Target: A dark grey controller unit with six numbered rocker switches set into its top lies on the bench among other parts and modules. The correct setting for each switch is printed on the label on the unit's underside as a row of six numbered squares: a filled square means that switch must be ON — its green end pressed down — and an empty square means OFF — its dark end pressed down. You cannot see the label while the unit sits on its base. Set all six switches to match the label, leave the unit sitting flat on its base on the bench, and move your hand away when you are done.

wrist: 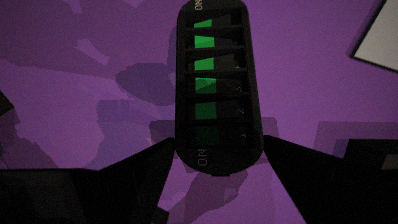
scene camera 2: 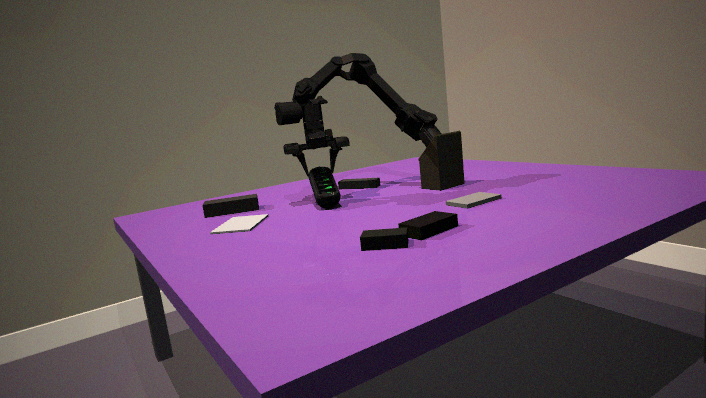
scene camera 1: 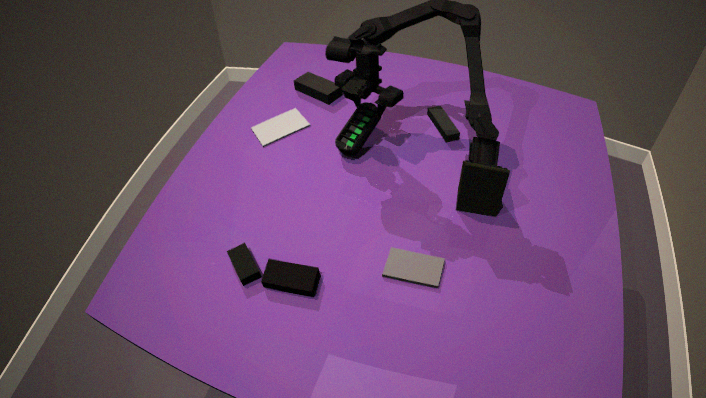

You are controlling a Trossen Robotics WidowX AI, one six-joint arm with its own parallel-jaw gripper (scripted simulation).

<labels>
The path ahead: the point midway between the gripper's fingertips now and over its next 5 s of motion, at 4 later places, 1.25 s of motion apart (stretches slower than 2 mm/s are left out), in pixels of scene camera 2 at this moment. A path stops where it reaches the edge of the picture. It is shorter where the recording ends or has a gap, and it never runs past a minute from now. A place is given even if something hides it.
My gripper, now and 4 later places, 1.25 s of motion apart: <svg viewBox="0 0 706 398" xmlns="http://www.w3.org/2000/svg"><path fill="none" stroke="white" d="M320 174L320 169L321 165L321 162L322 160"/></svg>
</labels>
